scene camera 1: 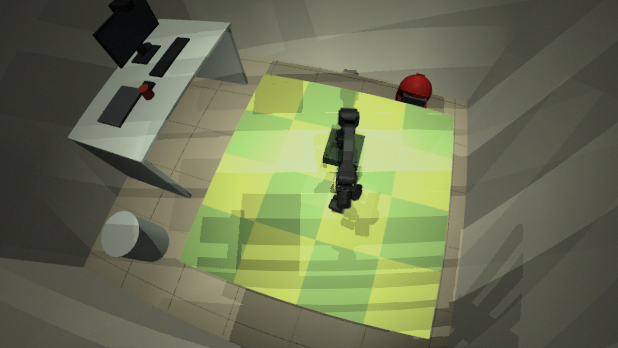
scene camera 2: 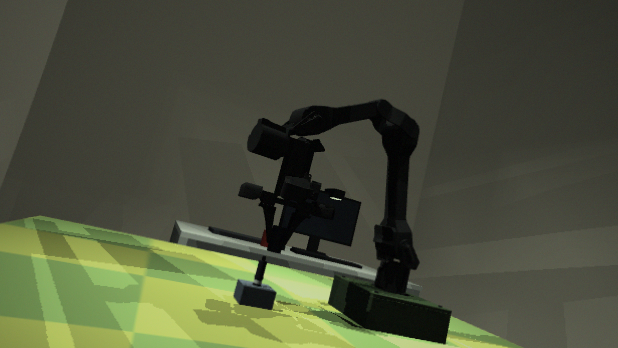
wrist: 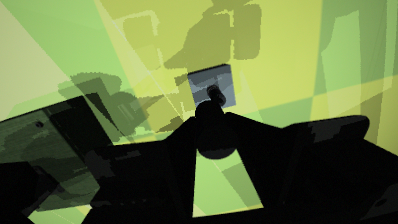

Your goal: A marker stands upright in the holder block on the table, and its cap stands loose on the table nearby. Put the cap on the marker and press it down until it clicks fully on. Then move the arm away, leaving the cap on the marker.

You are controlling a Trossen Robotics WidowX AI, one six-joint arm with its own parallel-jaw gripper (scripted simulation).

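Observation:
A dark cap is held in the gripper, which is visible in the wrist view too.

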